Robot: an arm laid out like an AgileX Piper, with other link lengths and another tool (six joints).
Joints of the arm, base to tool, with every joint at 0 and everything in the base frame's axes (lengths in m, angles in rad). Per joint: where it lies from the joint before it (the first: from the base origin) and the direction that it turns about. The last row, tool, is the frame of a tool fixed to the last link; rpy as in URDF.
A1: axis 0 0 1 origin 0 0 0.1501
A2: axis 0 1 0 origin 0 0 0
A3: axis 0 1 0 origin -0.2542 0 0.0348
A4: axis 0.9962 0 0.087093 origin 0.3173 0 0.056
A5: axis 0 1 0 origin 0 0 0
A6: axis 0.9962 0 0.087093 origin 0.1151 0 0.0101
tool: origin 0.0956 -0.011 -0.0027 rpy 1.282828 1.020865 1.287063
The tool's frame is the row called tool.
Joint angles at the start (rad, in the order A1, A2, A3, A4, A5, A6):
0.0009, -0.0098, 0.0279, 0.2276, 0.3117, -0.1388
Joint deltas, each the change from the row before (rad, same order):
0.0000, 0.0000, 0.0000, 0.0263, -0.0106, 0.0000
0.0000, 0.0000, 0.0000, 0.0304, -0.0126, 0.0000
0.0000, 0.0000, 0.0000, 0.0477, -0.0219, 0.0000
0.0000, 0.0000, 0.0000, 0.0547, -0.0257, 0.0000
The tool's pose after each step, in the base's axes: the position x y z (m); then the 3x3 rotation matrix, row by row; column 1 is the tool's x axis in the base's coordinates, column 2 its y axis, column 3 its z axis. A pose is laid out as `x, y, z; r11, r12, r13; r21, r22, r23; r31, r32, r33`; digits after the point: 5 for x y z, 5 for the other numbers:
0.26654, 0.00615, 0.17432; -0.15176, 0.07107, 0.98586; 0.59217, 0.80513, 0.03311; -0.79139, 0.58883, -0.16427
0.26724, 0.00764, 0.17699; -0.14152, 0.06477, 0.98781; 0.61630, 0.78666, 0.03671; -0.77469, 0.61398, -0.15125
0.26838, 0.00952, 0.18165; -0.12355, 0.05415, 0.99086; 0.65331, 0.75602, 0.04014; -0.74694, 0.65230, -0.12879
0.26959, 0.01111, 0.18715; -0.10249, 0.04185, 0.99385; 0.69420, 0.71859, 0.04133; -0.71244, 0.69417, -0.10270

